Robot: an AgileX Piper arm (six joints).
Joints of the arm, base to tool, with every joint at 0 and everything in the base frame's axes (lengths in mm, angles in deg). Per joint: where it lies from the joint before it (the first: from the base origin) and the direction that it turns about. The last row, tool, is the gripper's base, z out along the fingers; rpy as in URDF.
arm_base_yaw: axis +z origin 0 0 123
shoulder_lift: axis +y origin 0 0 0
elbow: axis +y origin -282.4 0 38.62
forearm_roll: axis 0.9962 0 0.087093 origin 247.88 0 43.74
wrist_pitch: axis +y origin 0 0 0
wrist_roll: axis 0.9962 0 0.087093 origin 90.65 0 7.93
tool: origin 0 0 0 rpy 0 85.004 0
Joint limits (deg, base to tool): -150..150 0..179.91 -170..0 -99.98..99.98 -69.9..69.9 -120..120
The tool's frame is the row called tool.
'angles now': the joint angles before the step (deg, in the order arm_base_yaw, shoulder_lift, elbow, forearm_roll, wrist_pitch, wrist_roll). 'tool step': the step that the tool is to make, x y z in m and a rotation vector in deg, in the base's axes. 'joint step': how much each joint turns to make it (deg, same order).
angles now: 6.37, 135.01, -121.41, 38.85, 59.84, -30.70
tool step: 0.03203, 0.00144, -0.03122, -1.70, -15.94, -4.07
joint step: 0.58, 4.87, 0.00, 5.50, -18.91, -12.52
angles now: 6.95, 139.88, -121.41, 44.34, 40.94, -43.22
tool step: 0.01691, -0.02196, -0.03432, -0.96, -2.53, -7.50
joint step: -1.69, 4.18, 0.00, 0.98, -8.85, -0.75
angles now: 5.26, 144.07, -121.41, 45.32, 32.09, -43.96
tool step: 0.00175, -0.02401, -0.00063, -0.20, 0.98, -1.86
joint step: -2.53, -0.06, 0.00, -0.83, 1.17, 0.60
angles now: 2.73, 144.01, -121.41, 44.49, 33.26, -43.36
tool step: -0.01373, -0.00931, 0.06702, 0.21, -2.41, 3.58
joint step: -1.50, -7.31, -0.41, -1.21, 7.26, 0.16
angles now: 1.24, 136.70, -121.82, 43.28, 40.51, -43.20
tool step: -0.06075, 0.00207, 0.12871, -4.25, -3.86, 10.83
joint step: -0.48, -15.17, -1.60, -4.65, 17.11, 0.00
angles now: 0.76, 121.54, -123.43, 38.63, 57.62, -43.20
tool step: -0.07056, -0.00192, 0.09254, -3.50, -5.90, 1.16
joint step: 0.18, -13.73, 1.00, -4.74, 6.60, 3.01
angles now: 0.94, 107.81, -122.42, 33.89, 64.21, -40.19
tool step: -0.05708, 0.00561, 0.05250, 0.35, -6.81, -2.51
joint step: 1.82, -10.82, 4.08, -3.28, -2.22, 3.78
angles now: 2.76, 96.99, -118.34, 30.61, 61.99, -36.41
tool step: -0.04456, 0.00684, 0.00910, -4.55, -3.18, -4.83
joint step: 4.45, -9.96, 9.97, -11.04, -5.14, 5.12
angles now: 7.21, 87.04, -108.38, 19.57, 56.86, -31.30
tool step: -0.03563, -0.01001, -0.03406, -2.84, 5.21, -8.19
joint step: 2.00, -9.78, 16.48, -11.48, -3.14, 9.79
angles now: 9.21, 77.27, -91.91, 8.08, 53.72, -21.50
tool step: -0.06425, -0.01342, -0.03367, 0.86, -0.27, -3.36
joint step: 0.32, -15.24, 19.65, -2.89, -5.21, 4.07
